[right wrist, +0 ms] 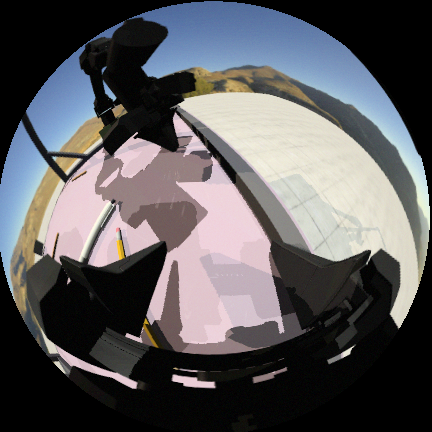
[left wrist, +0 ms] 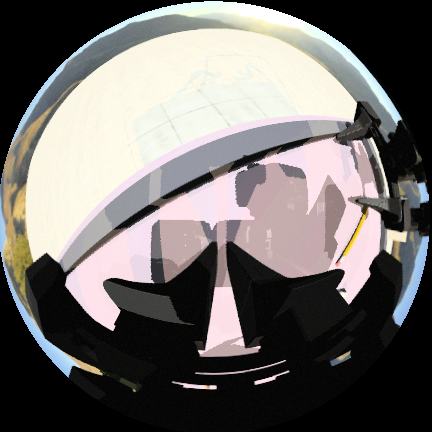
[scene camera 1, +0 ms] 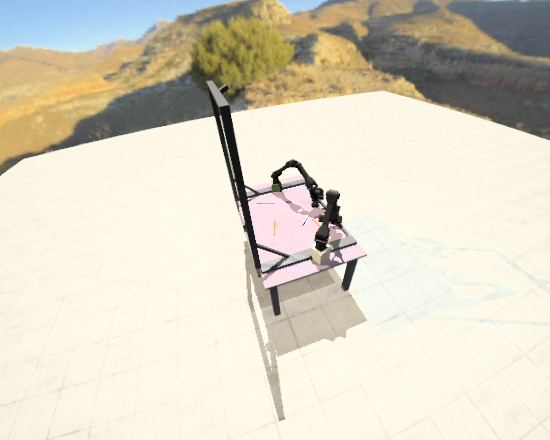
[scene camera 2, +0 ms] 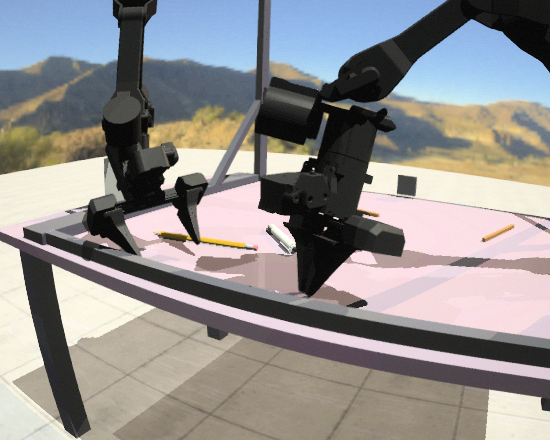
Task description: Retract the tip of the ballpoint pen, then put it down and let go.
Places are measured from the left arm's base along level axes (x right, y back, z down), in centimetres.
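Pixels of known places: left gripper, fingertip midpoint: (right wrist: 175,148) (left wrist: 221,246) (scene camera 1: 317,207) (scene camera 2: 305,293); right gripper, fingertip midpoint: (right wrist: 219,246) (left wrist: 347,166) (scene camera 2: 170,252); left arm's base, origin of the base link: (right wrist: 110,122) (scene camera 1: 276,181); right arm's base, origin of the base link: (scene camera 1: 320,247).
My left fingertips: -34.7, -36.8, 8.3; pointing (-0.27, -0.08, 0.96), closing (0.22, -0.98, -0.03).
Note:
For each thing: its top centre in the pictures, then the offset to it from my left fingertips, as dx, dy, dz. Level surfaces: height alone.
- white ballpoint pen, middle of its top: (scene camera 2: 280,231) (right wrist: 87,236) (scene camera 1: 305,219) +13.5, -15.9, -1.4
- pink table, its level: dz +0.1
- yellow pencil, middle of its top: (right wrist: 132,304) (scene camera 2: 200,236) (left wrist: 362,223) (scene camera 1: 318,224) +3.9, -23.6, -0.8
The white ballpoint pen (scene camera 1: 305,220) (scene camera 2: 281,238) (right wrist: 97,232) lies on the pink table (scene camera 2: 240,212); whether its tip is out cannot be made out. In scene camera 2 its near end is close beside the left gripper's fingers in the picture. My left gripper (scene camera 2: 306,294) (left wrist: 221,246) is shut, pointing down low over the table on the near side of the pen. Its fingers are almost together, with no object visible between them. My right gripper (scene camera 2: 167,248) (right wrist: 219,246) is open and empty, low over the table at the left of scene camera 2, one finger beside the yellow pencil.
The yellow pencil (scene camera 1: 316,223) (scene camera 2: 215,242) (left wrist: 354,235) lies between the right gripper and the pen. Two orange sticks (scene camera 1: 265,203) (scene camera 1: 274,228) lie farther off. A dark raised rail (scene camera 2: 250,295) runs along the table's near edge, and an upright frame (scene camera 1: 235,160) stands at the far side.

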